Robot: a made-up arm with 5 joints.
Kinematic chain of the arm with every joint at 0, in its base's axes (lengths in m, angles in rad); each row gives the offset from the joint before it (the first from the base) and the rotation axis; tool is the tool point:
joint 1: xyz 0 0 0.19 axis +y
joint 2: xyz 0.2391 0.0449 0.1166 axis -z
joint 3: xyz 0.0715 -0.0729 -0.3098 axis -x
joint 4: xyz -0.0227 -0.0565 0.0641 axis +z
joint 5: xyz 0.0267 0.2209 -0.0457 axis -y
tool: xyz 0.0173 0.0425 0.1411
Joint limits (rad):
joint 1: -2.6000..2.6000
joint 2: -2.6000..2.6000
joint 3: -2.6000..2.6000
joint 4: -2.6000..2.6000
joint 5: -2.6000..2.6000
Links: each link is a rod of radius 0.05 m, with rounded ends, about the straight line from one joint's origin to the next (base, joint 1, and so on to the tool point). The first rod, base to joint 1, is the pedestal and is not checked.
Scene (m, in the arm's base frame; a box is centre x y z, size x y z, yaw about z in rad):
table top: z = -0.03
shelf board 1: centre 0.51 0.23 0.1 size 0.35 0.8 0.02 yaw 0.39
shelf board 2: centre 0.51 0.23 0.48 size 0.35 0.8 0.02 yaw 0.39
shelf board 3: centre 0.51 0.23 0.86 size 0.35 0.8 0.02 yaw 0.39
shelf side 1: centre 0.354 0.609 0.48 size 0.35 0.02 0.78 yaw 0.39
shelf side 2: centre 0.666 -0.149 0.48 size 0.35 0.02 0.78 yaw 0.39
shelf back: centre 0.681 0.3 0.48 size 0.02 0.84 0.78 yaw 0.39
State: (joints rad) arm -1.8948 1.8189 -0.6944 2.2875 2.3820
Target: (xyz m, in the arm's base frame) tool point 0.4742 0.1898 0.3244
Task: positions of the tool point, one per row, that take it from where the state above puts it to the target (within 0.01 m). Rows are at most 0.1 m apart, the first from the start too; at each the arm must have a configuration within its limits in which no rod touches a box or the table.
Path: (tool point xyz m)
1: 0.4742 0.1898 0.3244

